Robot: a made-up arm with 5 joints. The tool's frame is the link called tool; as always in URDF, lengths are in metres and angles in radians. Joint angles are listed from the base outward. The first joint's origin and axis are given. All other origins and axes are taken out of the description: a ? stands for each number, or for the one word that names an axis. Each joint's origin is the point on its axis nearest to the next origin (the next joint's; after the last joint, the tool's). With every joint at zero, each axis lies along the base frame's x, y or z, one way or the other. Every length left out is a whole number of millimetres.
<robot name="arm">
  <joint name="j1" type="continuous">
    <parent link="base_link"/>
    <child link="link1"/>
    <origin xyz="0.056 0 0.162" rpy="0 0 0"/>
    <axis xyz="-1 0 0"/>
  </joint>
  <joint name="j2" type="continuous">
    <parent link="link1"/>
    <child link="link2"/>
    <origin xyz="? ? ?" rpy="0 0 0"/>
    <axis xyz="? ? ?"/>
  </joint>
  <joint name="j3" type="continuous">
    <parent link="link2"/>
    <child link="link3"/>
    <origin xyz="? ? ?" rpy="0 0 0"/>
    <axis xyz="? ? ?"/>
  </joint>
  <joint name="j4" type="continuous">
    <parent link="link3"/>
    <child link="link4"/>
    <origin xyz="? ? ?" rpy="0 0 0"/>
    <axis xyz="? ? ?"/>
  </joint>
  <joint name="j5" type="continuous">
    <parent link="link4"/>
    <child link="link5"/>
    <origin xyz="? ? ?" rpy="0 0 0"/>
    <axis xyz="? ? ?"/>
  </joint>
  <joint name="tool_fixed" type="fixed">
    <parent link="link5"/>
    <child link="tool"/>
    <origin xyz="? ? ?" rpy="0 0 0"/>
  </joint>
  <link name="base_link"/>
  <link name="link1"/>
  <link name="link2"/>
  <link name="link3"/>
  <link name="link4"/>
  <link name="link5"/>
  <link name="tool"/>
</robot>
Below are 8 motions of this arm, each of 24 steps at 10 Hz.
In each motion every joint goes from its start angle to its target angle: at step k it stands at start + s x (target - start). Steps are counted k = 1, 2, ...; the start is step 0. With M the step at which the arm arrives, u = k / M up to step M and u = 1 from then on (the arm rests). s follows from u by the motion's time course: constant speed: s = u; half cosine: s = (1 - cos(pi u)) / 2; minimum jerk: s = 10 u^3 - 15 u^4 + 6 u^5.
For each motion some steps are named. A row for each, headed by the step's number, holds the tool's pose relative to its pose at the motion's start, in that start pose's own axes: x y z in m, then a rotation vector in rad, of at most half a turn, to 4 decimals.
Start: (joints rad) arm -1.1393 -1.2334 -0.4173 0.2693 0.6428
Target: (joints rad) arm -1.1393 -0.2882 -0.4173 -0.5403 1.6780
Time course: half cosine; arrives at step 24
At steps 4, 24:
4: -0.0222 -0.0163 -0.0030 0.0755 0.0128 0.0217
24: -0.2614 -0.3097 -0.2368 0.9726 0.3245 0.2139

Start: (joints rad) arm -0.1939 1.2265 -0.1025 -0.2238 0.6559
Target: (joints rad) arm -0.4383 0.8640 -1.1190 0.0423 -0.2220
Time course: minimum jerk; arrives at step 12
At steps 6, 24:
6: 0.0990 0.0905 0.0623 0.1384 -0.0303 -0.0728
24: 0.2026 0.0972 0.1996 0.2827 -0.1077 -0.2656

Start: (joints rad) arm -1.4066 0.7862 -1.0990 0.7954 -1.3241
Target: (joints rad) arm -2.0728 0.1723 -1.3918 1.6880 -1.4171
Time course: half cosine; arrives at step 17
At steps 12, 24:
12: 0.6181 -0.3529 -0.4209 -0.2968 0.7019 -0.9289
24: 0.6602 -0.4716 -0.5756 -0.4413 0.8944 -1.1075

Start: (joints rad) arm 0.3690 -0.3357 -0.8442 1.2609 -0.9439
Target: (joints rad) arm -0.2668 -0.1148 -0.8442 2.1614 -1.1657
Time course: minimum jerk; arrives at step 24
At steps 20, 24:
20: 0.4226 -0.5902 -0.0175 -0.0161 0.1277 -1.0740
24: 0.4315 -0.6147 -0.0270 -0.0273 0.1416 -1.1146

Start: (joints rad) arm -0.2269 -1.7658 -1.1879 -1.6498 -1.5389
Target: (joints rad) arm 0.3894 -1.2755 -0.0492 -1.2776 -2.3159
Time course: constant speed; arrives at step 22
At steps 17, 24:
17: 0.5569 -0.2936 -0.3377 -0.4733 1.0859 -0.6312
24: 0.5810 -0.4577 -0.5221 -0.4710 1.4983 -0.6499

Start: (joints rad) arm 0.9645 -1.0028 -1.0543 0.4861 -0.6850
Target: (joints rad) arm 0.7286 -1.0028 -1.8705 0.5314 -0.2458
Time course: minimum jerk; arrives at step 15
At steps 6, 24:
6: 0.0262 -0.1369 0.0213 0.4141 0.1063 -0.0732
24: 0.0339 -0.3579 -0.0955 1.2622 0.3562 -0.3311

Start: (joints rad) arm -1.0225 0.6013 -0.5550 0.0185 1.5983
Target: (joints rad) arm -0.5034 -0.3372 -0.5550 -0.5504 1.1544
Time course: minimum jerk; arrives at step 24
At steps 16, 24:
16: -0.2036 -0.0590 0.0459 -0.6577 -0.2295 -1.1746
24: -0.2233 -0.0622 0.0434 -0.7832 -0.3114 -1.4820

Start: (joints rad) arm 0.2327 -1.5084 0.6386 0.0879 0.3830
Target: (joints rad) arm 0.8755 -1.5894 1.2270 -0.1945 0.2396
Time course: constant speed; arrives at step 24
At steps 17, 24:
17: 0.1595 -0.0267 -0.0933 -0.5231 0.4599 -0.4438
24: 0.2077 -0.0681 -0.1384 -0.7061 0.6971 -0.6069

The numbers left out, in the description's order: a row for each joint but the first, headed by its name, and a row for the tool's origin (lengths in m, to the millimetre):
j2: xyz 0 0.335 0.09, axis 0 -1 0
j3: xyz -0.049 0 0.297, axis -1 0 0
j4: xyz 0 0.117 0.115, axis 0 -1 0
j5: xyz 0.202 0 -0.336, axis 1 0 0
tool: xyz 0 -0.034 0.314

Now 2 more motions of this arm.
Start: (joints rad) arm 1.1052 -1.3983 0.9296 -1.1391 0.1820
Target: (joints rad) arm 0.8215 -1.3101 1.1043 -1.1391 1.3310
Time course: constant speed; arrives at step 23
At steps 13, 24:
13: 0.0045 -0.2274 -0.1206 0.5777 -0.1607 0.0411
24: 0.0486 -0.3610 -0.2640 1.0288 -0.2662 0.1473

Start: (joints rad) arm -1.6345 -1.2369 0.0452 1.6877 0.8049
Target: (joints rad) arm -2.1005 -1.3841 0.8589 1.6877 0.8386
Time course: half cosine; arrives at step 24
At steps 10, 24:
10: 0.0369 0.0479 -0.0408 0.2128 0.1792 0.1408
24: 0.0545 0.1828 -0.0553 0.5860 0.4068 0.4714

